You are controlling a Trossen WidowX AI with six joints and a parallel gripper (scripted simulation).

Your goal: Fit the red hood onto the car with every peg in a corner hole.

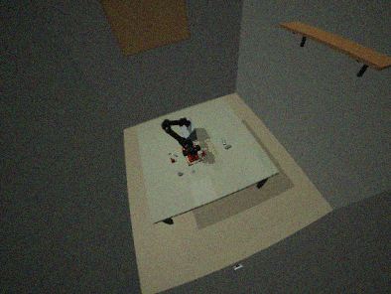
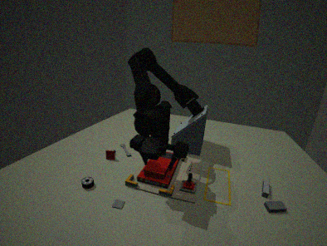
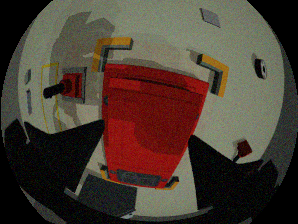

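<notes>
Now: gripper tip right at the red hood. From my gripper tip the other things lie so: dark wheel (15 cm ahead, 19 cm to the right, 3 cm below); grey engine block (1 cm below).
</notes>
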